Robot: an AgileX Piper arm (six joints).
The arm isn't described. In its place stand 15 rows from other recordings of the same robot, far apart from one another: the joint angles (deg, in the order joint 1, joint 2, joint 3, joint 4, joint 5, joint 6), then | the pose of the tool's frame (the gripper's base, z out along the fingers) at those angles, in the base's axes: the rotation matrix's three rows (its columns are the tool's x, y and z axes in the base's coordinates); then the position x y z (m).
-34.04 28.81 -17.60 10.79 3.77 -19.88 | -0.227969, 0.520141, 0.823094; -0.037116, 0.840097, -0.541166; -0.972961, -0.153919, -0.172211; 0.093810, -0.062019, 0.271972
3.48 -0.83 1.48 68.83 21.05 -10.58 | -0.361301, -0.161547, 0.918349; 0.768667, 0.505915, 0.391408; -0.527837, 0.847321, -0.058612; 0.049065, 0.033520, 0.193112
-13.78 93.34 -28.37 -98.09 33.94 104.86 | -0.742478, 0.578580, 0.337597; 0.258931, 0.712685, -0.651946; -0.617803, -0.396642, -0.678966; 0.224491, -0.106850, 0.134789
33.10 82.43 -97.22 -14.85 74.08 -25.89 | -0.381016, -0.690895, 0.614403; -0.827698, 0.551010, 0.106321; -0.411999, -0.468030, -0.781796; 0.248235, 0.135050, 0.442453
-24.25 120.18 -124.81 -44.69 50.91 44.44 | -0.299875, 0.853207, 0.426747; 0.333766, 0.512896, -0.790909; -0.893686, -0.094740, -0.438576; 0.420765, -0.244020, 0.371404
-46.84 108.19 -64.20 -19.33 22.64 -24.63 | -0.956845, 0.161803, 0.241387; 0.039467, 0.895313, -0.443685; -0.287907, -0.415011, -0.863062; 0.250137, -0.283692, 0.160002
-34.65 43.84 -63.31 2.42 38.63 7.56 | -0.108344, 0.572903, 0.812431; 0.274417, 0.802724, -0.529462; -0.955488, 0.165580, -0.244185; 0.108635, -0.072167, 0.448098
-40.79 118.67 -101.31 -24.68 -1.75 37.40 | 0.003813, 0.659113, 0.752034; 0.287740, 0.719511, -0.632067; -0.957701, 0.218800, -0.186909; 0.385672, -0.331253, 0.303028
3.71 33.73 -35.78 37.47 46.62 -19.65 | -0.598199, -0.347205, 0.722223; 0.088086, 0.867309, 0.489914; -0.796492, 0.356684, -0.488239; 0.098393, 0.046701, 0.320077
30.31 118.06 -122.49 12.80 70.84 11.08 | -0.881680, -0.360746, 0.304142; -0.215685, 0.881421, 0.420209; -0.419666, 0.304891, -0.854939; 0.382221, 0.245501, 0.338998
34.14 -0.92 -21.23 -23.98 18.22 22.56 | 0.152236, -0.452316, 0.878769; 0.096021, 0.891695, 0.442335; -0.983669, 0.017041, 0.179180; 0.022124, 0.001030, 0.307353
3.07 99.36 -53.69 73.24 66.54 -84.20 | -0.684435, -0.724414, 0.082307; -0.285430, 0.370121, 0.884047; -0.670879, 0.581580, -0.460093; 0.295613, 0.095901, 0.206740
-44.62 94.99 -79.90 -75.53 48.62 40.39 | -0.723153, 0.687083, -0.070471; 0.256175, 0.172064, -0.951193; -0.641423, -0.705911, -0.300442; 0.216913, -0.306941, 0.351331
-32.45 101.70 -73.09 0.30 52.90 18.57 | -0.604821, 0.771085, 0.199045; 0.765503, 0.631835, -0.121613; -0.219537, 0.078816, -0.972415; 0.299660, -0.190087, 0.222915
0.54 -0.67 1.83 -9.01 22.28 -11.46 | -0.309692, -0.061589, 0.948840; -0.341192, 0.938640, -0.050435; -0.887513, -0.339356, -0.311703; 0.052229, -0.004911, 0.168658
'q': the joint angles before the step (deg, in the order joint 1, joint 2, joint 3, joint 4, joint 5, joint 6). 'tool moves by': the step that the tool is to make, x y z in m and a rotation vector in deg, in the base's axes. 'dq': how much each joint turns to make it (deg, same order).
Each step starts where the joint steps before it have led.
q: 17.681 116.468 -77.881 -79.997 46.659 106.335
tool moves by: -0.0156 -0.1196 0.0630 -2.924 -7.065 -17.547
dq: -15.170 -8.157 0.004 -1.472 4.331 -1.390
